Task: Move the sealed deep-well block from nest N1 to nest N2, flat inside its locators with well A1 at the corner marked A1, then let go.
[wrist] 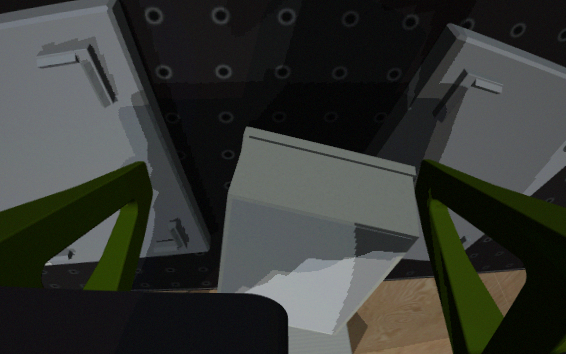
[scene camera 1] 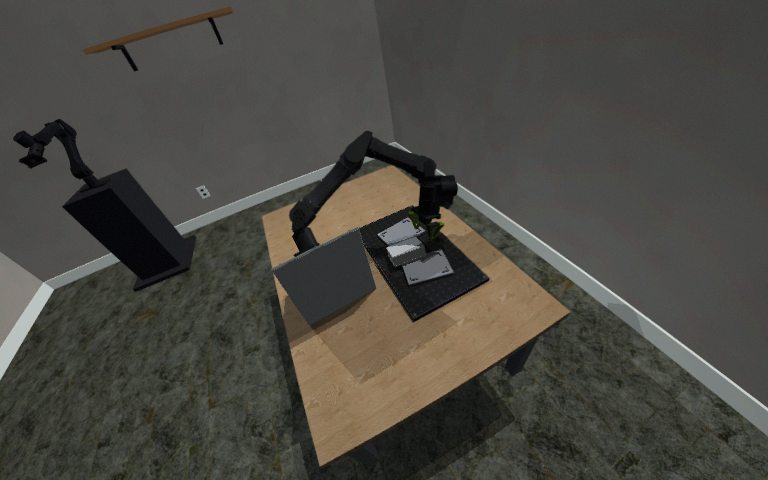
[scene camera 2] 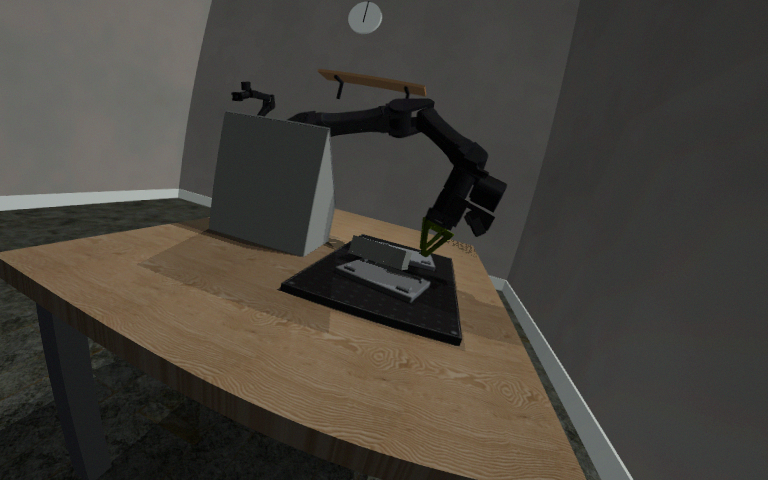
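Where they show: gripper, fingertip midpoint: (wrist: 283, 175) (scene camera 1: 423, 234) (scene camera 2: 422, 252); arm's base, origin of the base link: (scene camera 1: 311, 253) (scene camera 2: 278, 155).
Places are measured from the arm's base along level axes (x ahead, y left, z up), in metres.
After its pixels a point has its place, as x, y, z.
Observation:
The pale grey deep-well block (scene camera 1: 406, 252) @(0.303, -0.034, -0.136) (scene camera 2: 378, 253) @(0.316, -0.042, -0.157) (wrist: 322, 187) @(0.377, -0.002, -0.160) lies between the two nest plates, turned slightly, with a dark seam across its outer end in the wrist view. The far nest plate (scene camera 1: 396, 230) @(0.342, 0.147, -0.183) (wrist: 75, 130) @(0.387, 0.107, -0.183) and the near nest plate (scene camera 1: 428, 268) @(0.351, -0.105, -0.183) (scene camera 2: 385, 277) @(0.353, -0.105, -0.183) (wrist: 510, 125) @(0.398, -0.097, -0.183) have small corner locators. Which is N1 or N2, and the A1 marks, cannot be read. My gripper (scene camera 1: 425, 228) @(0.405, 0.020, -0.142) (wrist: 283, 175) @(0.405, 0.020, -0.142) is open and empty, its green fingers wide apart near the block's outer end; the right finger appears close to the block in the wrist view.
The nests are on a black perforated board (scene camera 1: 419, 305) @(0.252, -0.218, -0.195) (scene camera 2: 368, 308) @(0.359, -0.236, -0.195) on the wooden table (scene camera 1: 373, 418) @(-0.010, -0.454, -0.208) (scene camera 2: 226, 328) @(0.221, -0.397, -0.208). A tall grey box-like panel (scene camera 1: 328, 277) @(0.021, -0.085, -0.045) (scene camera 2: 266, 181) @(0.037, -0.083, -0.061) stands beside the arm's base. Another black arm on a dark pedestal (scene camera 1: 124, 226) stands beyond the table.

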